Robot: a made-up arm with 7 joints. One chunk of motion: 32 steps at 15 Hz.
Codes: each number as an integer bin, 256 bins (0 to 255) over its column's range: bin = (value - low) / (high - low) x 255, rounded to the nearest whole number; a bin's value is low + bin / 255 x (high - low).
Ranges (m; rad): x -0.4..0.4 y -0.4..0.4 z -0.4..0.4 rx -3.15..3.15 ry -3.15..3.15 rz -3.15..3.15
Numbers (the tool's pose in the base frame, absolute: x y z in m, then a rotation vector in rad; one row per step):
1: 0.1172 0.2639 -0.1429 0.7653 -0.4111 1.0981
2: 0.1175 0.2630 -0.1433 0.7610 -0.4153 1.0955
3: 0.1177 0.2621 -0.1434 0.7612 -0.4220 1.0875
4: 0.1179 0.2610 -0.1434 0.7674 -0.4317 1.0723
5: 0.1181 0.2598 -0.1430 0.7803 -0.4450 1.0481
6: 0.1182 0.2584 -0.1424 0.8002 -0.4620 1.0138
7: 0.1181 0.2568 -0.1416 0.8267 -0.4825 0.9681
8: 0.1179 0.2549 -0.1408 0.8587 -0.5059 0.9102
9: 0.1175 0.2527 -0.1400 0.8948 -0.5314 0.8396
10: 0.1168 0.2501 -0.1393 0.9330 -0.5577 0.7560
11: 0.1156 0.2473 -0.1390 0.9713 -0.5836 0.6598
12: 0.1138 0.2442 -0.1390 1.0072 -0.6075 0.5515
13: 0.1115 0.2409 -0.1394 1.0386 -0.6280 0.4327
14: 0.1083 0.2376 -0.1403 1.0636 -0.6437 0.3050
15: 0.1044 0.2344 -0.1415 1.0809 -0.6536 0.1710
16: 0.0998 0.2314 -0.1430 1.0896 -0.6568 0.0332
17: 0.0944 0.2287 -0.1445 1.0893 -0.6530 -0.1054
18: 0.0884 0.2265 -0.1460 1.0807 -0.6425 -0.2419
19: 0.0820 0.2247 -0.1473 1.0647 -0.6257 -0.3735
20: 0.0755 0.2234 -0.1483 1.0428 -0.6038 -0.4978
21: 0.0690 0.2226 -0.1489 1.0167 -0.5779 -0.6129
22: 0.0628 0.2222 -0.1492 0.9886 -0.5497 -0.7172
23: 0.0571 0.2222 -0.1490 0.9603 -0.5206 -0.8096
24: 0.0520 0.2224 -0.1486 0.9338 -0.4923 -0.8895
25: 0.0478 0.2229 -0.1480 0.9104 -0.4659 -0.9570
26: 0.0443 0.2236 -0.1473 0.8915 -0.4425 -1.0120
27: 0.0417 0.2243 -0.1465 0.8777 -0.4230 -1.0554
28: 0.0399 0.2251 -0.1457 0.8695 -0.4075 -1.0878
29: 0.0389 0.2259 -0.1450 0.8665 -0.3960 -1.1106
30: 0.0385 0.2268 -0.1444 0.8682 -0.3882 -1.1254
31: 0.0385 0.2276 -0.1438 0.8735 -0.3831 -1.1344
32: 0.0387 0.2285 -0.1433 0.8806 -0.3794 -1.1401
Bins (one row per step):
1: 165 212 82 158 111 172
2: 165 211 82 158 111 172
3: 165 211 82 158 110 172
4: 165 211 82 159 110 171
5: 165 210 82 159 109 170
6: 165 210 82 160 109 169
7: 165 209 82 161 108 167
8: 165 209 83 162 107 164
9: 165 208 83 164 106 161
10: 165 207 83 165 105 158
11: 164 206 83 167 104 154
12: 164 205 83 168 103 150
13: 163 204 83 170 102 145
14: 162 203 83 171 101 140
15: 161 202 82 171 101 134
16: 159 201 82 172 101 129
17: 158 200 81 172 101 123
18: 156 200 81 171 101 118
19: 154 199 81 171 102 112
20: 152 199 80 170 103 107
21: 149 198 80 169 104 103
22: 148 198 80 168 105 98
23: 146 198 80 166 106 95
24: 144 198 80 165 108 91
25: 143 199 80 164 109 89
26: 142 199 81 164 110 87
27: 141 199 81 163 110 85
28: 140 199 81 163 111 83
29: 140 200 81 163 111 83
30: 140 200 81 163 112 82
31: 140 200 82 163 112 82
32: 140 200 82 163 112 81

